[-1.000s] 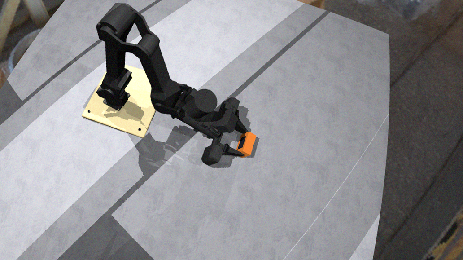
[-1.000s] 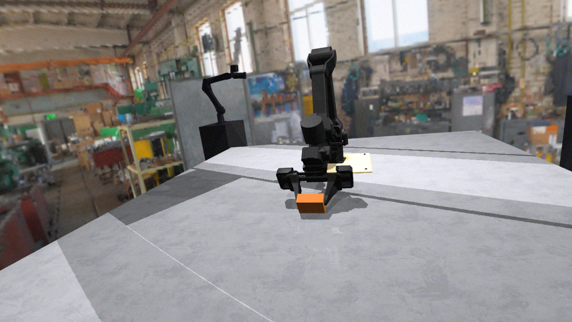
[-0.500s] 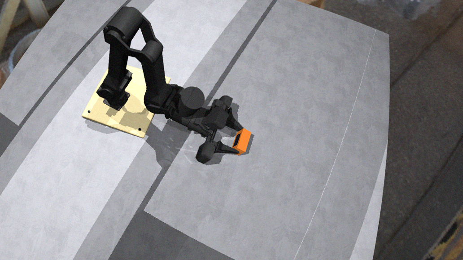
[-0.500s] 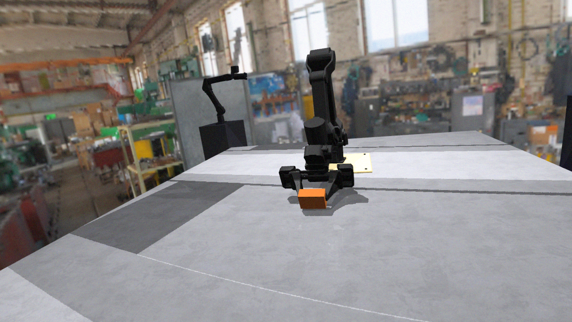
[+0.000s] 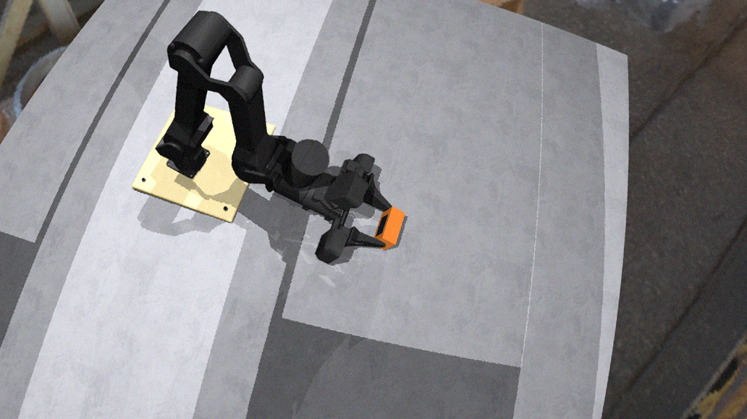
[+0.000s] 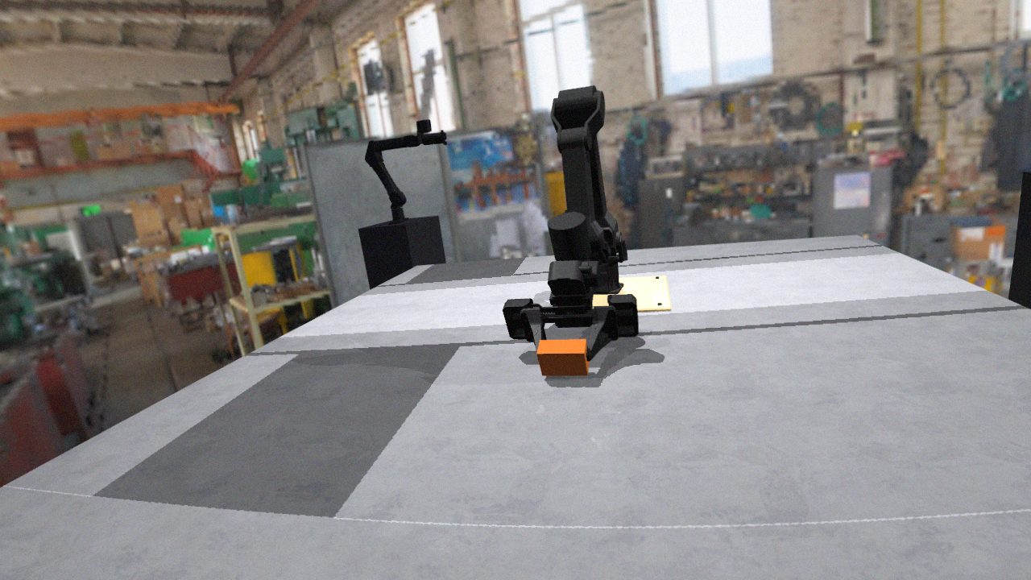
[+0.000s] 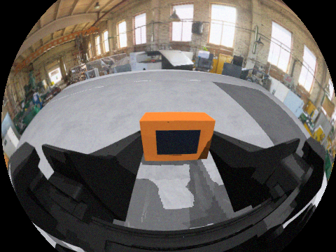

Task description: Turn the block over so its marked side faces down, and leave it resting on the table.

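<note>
My gripper tip is now 10 mm past the orange block.
</note>
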